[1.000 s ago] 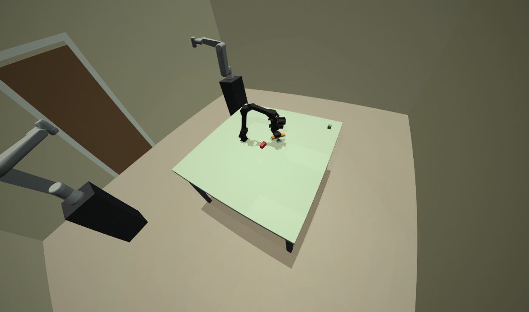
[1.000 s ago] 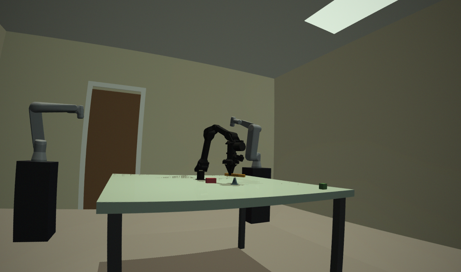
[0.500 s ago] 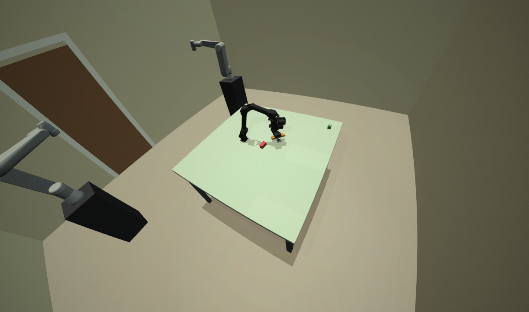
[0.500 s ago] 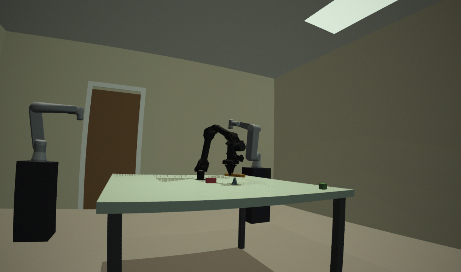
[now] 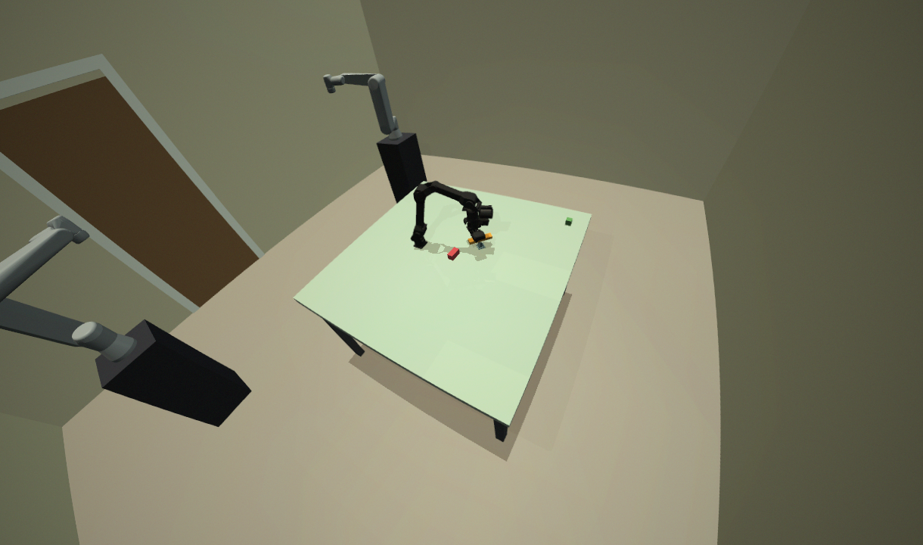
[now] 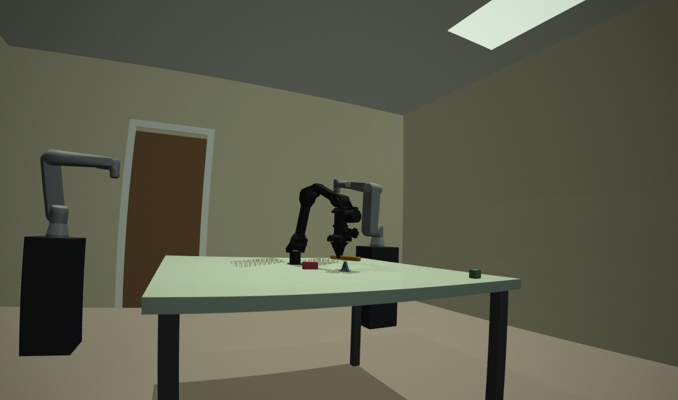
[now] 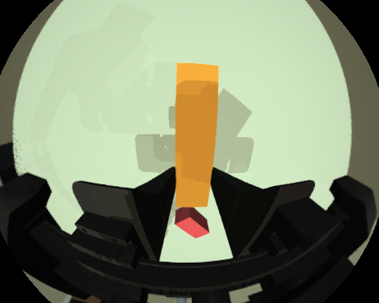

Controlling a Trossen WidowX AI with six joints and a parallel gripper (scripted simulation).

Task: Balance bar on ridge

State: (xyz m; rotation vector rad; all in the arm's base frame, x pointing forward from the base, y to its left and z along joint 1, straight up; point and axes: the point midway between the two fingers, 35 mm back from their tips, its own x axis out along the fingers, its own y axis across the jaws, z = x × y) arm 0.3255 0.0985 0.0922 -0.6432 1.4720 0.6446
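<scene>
The orange bar lies 20 mm to the left of my gripper tip and 20 mm ahead of it. From my gripper tip the other things lie so: red block 110 mm to the right, 90 mm behind, 40 mm below; green cube 410 mm ahead, 400 mm to the left, 40 mm below.
</scene>
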